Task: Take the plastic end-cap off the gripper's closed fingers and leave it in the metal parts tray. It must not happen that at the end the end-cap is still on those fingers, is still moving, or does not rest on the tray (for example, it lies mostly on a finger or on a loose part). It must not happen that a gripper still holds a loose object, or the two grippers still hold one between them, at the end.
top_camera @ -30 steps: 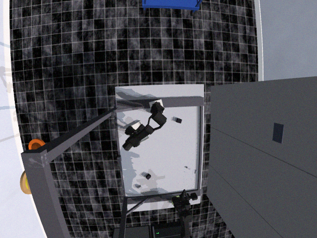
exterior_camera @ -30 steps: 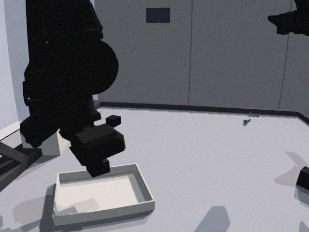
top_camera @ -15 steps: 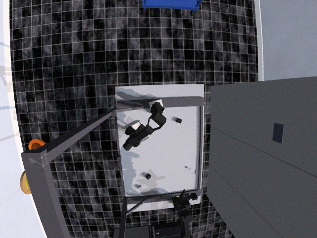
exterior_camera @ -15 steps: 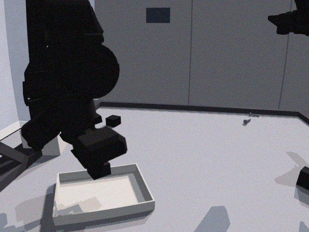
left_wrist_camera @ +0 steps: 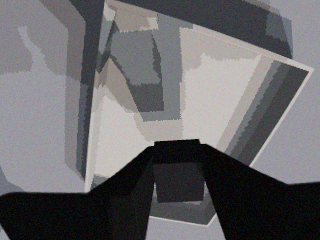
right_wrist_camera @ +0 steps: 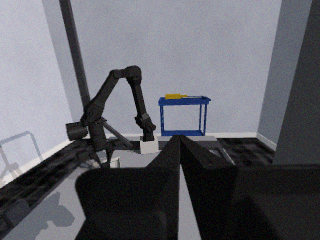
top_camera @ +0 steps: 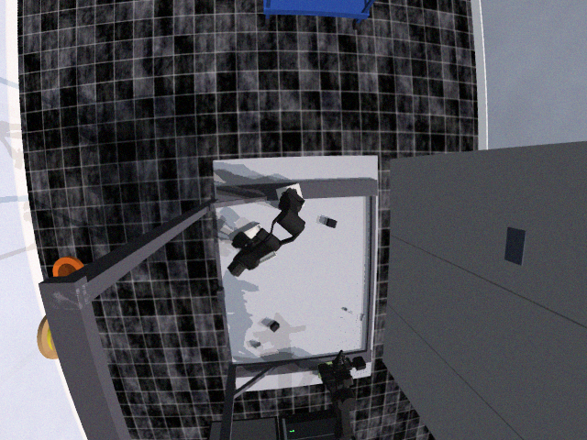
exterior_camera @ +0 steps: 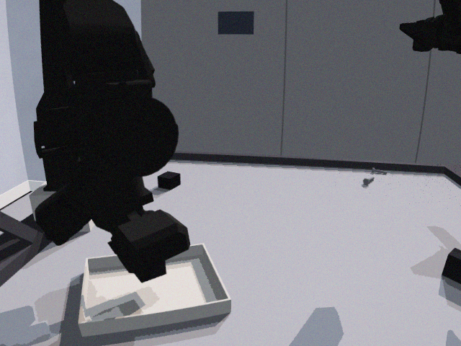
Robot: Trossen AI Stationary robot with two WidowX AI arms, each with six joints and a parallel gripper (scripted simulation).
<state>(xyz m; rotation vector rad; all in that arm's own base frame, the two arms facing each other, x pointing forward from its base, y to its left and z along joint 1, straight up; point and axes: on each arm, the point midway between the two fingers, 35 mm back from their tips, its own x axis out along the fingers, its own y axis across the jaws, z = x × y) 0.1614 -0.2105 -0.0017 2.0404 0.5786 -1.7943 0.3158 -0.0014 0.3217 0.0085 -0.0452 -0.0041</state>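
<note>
Now: the metal parts tray 60 mm below my left hand, 10 mm to the right of it and 10 mm ahead of it. Also, from my left hand: black plastic end-cap 30 mm below, 20 mm to the right, 10 mm ahead; then metal part 460 mm to the right, 370 mm ahead, 60 mm below.
</note>
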